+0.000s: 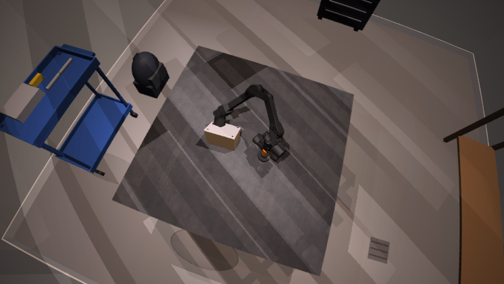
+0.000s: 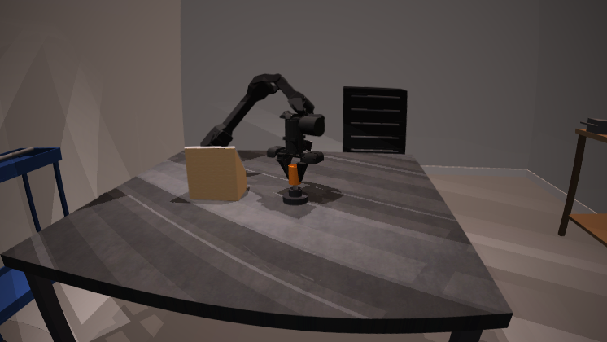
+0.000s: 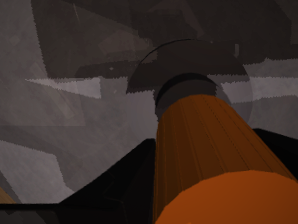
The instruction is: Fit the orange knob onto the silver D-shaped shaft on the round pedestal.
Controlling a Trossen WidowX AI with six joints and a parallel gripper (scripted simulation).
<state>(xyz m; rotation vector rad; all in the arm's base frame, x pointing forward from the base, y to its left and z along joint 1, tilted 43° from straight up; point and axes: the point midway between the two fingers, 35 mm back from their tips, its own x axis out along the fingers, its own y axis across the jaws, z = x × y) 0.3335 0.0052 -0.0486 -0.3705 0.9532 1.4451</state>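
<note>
Right now my gripper tip is 30 mm below the orange knob. Also, from my gripper tip: round dark pedestal 40 mm below.
</note>
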